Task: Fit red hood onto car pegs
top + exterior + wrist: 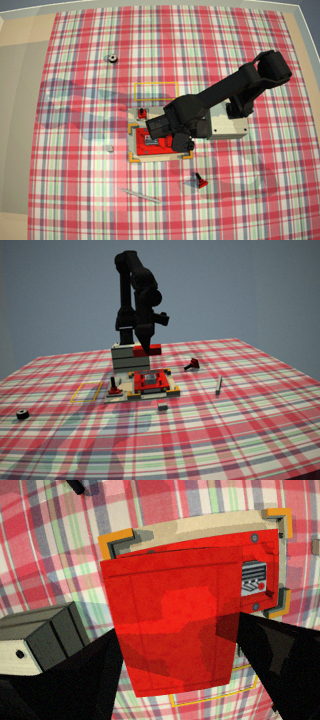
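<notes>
The grey engine block lies 90 mm ahead of my gripper tip and 80 mm below it. Also, from my gripper tip: red hood 10 mm above; then jig 90 mm below, 70 mm ahead, 30 mm to the right; then grey rod 200 mm to the left, 160 mm ahead, 100 mm below.
</notes>
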